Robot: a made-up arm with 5 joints.
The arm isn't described. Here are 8 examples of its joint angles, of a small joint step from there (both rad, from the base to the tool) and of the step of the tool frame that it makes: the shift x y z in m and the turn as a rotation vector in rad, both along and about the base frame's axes.
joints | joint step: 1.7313 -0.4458 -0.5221 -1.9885 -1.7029 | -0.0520 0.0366 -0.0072 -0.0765 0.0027
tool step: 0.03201 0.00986 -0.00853 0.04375 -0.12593 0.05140
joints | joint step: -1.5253 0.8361 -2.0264 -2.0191 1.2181 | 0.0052 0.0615 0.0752 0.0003 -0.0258
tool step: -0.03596 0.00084 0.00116 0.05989 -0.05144 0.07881
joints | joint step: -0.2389 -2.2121 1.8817 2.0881 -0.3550 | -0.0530 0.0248 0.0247 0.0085 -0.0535
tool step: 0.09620 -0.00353 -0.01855 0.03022 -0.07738 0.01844
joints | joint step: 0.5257 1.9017 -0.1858 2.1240 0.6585 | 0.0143 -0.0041 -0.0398 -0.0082 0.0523
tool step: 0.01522 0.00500 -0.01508 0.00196 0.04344 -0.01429
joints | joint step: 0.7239 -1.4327 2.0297 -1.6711 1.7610 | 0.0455 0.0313 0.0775 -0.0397 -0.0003
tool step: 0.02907 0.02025 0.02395 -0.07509 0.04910 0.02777
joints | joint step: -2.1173 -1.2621 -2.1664 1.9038 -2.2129 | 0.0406 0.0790 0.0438 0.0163 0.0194
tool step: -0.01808 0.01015 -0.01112 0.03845 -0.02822 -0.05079
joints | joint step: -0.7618 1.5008 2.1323 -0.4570 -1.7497 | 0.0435 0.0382 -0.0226 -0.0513 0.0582
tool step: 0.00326 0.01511 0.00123 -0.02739 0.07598 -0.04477
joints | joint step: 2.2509 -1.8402 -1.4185 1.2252 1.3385 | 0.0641 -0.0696 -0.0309 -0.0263 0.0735
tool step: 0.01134 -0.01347 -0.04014 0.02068 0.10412 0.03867
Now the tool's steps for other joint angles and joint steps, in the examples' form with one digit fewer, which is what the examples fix.
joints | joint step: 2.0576 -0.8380 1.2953 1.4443 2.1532 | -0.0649 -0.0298 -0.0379 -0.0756 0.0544
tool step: -0.0069 0.0212 -0.0125 0.0253 0.0346 0.0232
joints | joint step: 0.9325 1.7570 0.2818 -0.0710 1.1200 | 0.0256 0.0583 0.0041 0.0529 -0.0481
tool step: 0.0071 0.0251 0.0262 0.0475 -0.0014 0.0437
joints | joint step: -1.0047 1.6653 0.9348 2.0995 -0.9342 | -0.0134 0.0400 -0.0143 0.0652 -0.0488
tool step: 0.0065 -0.0019 -0.0773 -0.0405 -0.1211 -0.0423
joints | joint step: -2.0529 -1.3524 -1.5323 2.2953 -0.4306 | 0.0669 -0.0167 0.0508 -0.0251 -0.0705
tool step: 0.0022 0.0206 0.0108 0.0335 0.0556 0.0292
